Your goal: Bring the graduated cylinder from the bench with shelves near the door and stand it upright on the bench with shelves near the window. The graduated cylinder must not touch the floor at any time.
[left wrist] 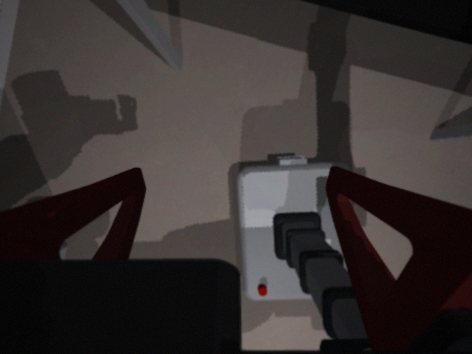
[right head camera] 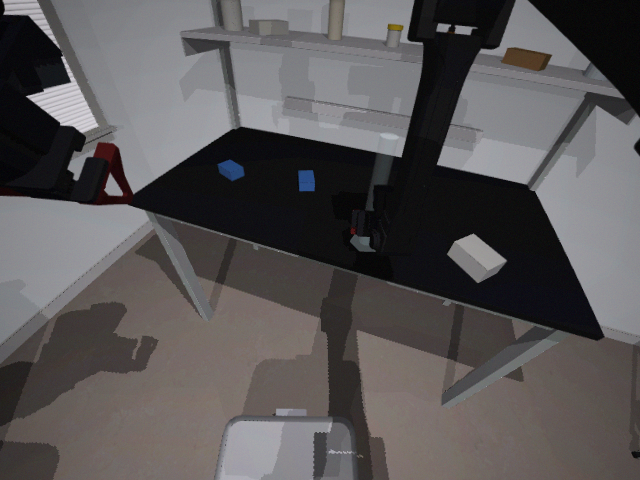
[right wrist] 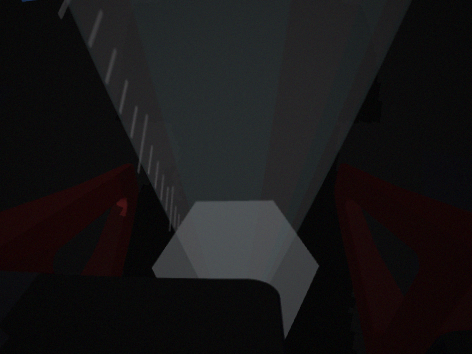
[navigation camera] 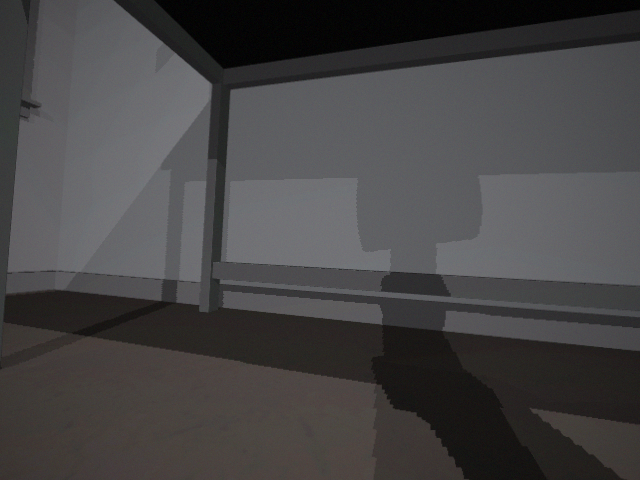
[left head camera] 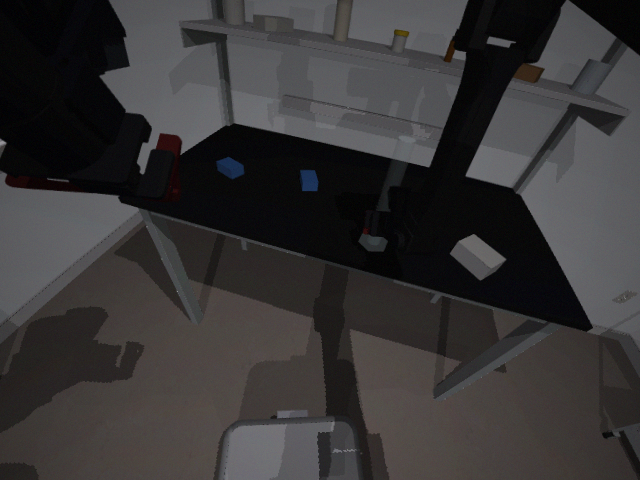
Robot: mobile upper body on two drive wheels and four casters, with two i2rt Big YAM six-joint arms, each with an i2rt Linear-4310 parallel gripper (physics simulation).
Labels:
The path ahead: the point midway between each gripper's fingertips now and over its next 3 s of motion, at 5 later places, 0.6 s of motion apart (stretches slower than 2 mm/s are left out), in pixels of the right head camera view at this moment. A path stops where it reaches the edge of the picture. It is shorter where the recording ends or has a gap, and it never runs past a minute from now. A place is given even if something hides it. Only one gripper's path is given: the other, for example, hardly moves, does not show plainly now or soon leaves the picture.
My left gripper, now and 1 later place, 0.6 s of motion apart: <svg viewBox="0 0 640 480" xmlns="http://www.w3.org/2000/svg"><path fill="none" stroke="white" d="M95 196L59 230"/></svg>

